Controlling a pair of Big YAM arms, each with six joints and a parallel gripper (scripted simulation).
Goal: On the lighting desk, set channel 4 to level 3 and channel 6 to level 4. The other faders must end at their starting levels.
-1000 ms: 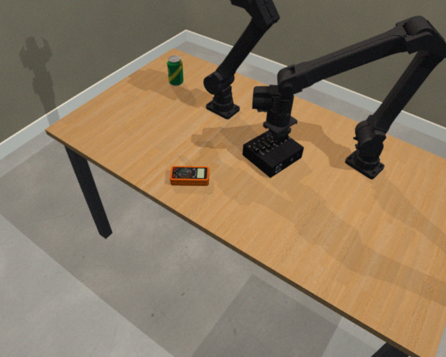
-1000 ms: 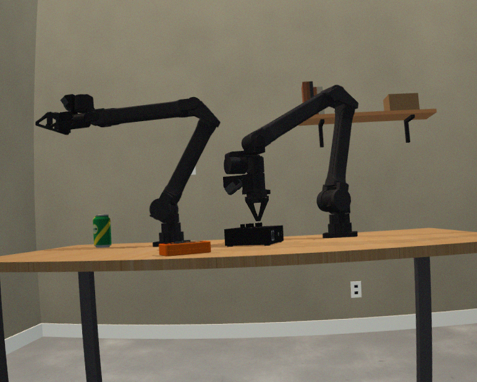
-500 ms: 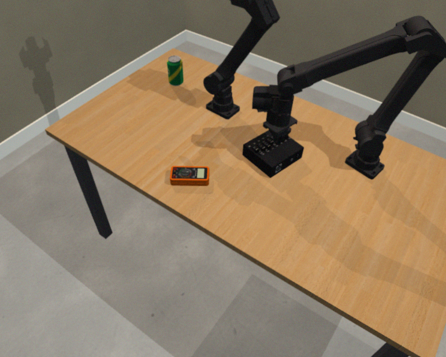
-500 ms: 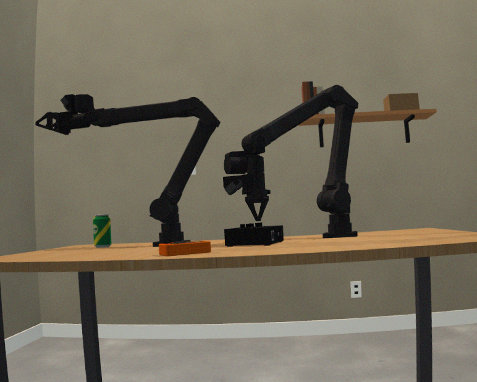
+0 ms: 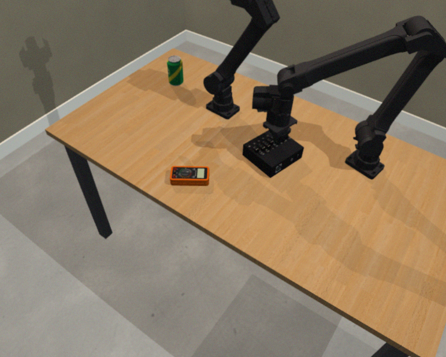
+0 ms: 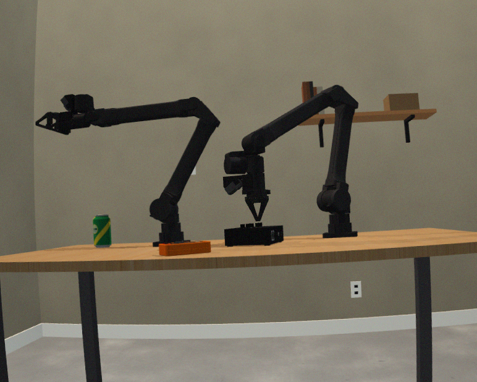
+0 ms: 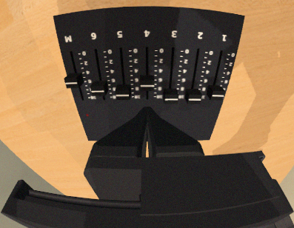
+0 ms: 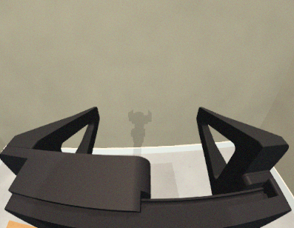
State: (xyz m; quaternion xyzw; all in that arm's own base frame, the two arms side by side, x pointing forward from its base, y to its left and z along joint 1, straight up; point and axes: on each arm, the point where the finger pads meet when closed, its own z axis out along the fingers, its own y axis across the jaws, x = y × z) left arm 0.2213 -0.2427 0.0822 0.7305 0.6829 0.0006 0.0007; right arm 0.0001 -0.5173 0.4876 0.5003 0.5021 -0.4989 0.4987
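My left gripper is now 20 mm to the left of the channel 4 fader cap, 20 mm above it and 10 mm past it. Also, from my left hand: M fader cap: 50 mm to the right, 50 mm ahead, 20 mm below; channel 5 fader cap: 20 mm to the right, 20 mm below, 20 mm ahead; channel 6 fader cap: 40 mm ahead, 30 mm to the right, 20 mm below.
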